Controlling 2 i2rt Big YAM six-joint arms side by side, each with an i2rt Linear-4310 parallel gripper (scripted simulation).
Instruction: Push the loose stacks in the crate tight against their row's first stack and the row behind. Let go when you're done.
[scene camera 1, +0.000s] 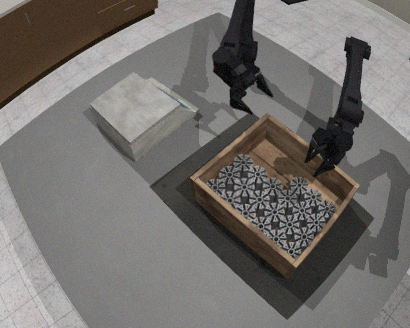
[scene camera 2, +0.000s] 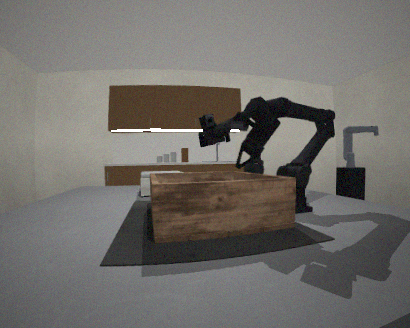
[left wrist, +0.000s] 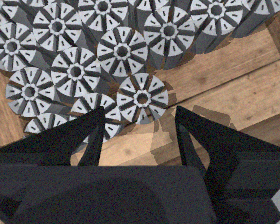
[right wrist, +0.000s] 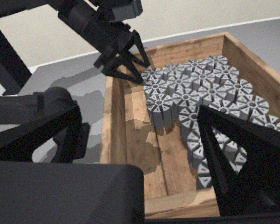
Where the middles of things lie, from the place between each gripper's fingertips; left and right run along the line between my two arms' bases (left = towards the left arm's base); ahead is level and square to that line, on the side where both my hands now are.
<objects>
Now: the wooden crate (scene camera 2: 188, 206) 10 cm ahead of my left hand, 3 cm to the right of it and 13 cm below it. From my left hand the other things lie so: pale grey box (scene camera 1: 136, 109) 33 cm ahead, 64 cm to the right, 10 cm below.
The wooden crate is 60 mm ahead of my right hand (scene camera 1: 262, 104), 210 mm to the left of it and 240 mm below it. Round my right hand: pale grey box 290 mm ahead, 410 mm to the right, 210 mm below.
</objects>
